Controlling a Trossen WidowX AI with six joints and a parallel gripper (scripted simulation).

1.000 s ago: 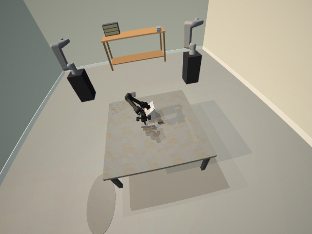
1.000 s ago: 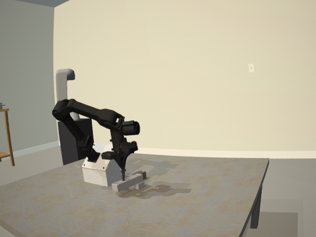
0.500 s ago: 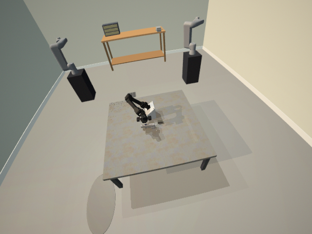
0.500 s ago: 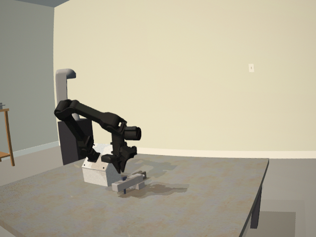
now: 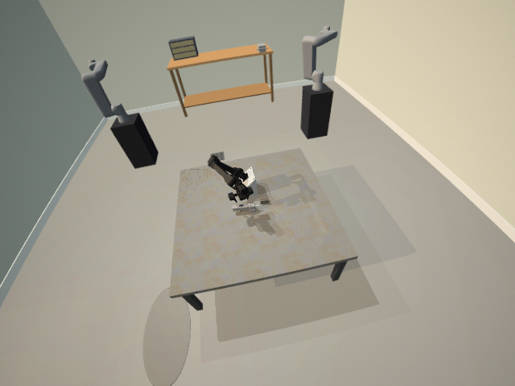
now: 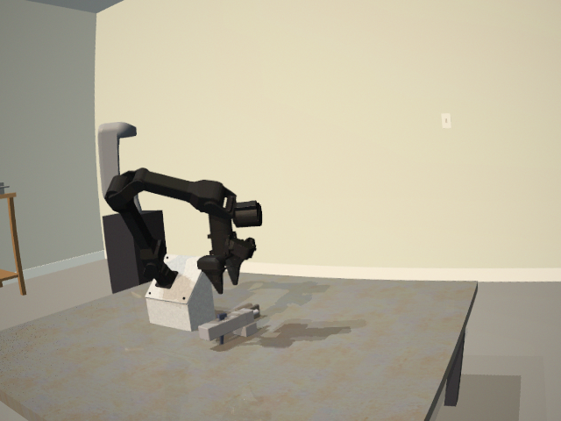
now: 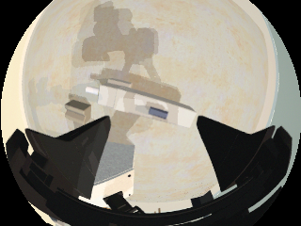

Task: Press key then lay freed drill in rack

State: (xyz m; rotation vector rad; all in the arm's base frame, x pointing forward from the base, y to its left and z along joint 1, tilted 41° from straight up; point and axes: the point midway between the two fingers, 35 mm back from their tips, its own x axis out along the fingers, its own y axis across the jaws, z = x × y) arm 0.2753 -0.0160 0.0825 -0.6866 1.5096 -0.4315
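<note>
The drill lies 10 mm behind my gripper tip, 70 mm to the left of it and 100 mm below it. Also, from my gripper tip: grey block: 20 mm behind, 10 mm to the left, 110 mm below; dark blue key: 20 mm behind, 20 mm to the right, 100 mm below.
</note>
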